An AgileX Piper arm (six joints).
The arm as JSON. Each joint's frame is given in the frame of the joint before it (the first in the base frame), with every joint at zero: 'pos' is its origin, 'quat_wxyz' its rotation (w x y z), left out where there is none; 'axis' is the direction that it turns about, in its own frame. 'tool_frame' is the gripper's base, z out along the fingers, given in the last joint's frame.
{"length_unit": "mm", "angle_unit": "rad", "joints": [
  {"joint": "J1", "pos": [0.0, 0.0, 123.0], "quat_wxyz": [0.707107, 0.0, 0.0, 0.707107], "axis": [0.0, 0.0, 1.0]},
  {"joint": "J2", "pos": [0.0, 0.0, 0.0], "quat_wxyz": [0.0, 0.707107, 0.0, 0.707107], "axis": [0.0, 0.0, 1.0]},
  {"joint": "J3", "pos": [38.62, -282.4, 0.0], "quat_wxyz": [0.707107, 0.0, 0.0, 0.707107], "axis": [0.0, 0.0, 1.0]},
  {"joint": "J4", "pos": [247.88, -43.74, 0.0], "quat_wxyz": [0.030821, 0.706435, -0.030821, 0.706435], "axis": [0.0, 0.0, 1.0]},
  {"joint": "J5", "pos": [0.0, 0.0, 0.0], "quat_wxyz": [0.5, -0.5, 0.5, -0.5], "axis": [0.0, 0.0, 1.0]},
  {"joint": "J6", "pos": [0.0, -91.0, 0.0], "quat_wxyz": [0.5, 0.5, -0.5, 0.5], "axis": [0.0, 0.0, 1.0]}
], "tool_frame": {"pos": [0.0, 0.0, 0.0], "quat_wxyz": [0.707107, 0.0, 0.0, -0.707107]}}
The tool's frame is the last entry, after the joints.
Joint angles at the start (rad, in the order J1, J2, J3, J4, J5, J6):
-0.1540 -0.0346 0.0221 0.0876 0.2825 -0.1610
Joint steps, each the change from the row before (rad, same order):
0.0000 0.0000 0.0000 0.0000 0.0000 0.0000
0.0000 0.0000 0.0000 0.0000 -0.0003 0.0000
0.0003 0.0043 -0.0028 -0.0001 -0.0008 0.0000
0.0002 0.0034 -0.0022 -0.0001 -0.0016 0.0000
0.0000 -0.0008 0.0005 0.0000 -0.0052 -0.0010
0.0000 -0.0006 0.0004 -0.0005 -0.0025 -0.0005
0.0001 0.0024 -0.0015 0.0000 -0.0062 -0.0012
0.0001 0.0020 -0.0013 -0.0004 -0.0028 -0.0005
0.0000 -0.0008 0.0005 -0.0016 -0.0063 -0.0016
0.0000 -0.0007 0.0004 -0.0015 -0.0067 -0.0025
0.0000 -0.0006 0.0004 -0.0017 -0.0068 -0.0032
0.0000 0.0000 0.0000 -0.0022 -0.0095 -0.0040
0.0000 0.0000 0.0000 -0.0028 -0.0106 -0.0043
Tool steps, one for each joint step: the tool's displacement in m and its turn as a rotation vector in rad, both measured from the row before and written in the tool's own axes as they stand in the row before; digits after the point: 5 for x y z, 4 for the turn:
0.00000 0.00000 0.00000 0.0000 0.0000 0.0000
-0.00003 0.00000 0.00000 0.0000 -0.0003 0.0000
-0.00080 -0.00006 0.00004 -0.0003 0.0007 -0.0001
-0.00072 -0.00006 0.00004 0.0000 -0.0004 -0.0001
-0.00034 -0.00007 -0.00001 0.0009 -0.0054 -0.0010
-0.00012 -0.00004 -0.00001 0.0006 -0.0026 -0.0010
-0.00094 -0.00012 0.00003 0.0008 -0.0052 -0.0012
-0.00059 -0.00007 0.00003 0.0004 -0.0021 -0.0009
-0.00043 -0.00012 -0.00002 0.0015 -0.0064 -0.0032
-0.00050 -0.00013 -0.00002 0.0015 -0.0068 -0.0040
-0.00050 -0.00013 -0.00001 0.0016 -0.0068 -0.0049
-0.00084 -0.00019 0.00000 0.0022 -0.0093 -0.0061
-0.00094 -0.00022 -0.00001 0.0025 -0.0103 -0.0070

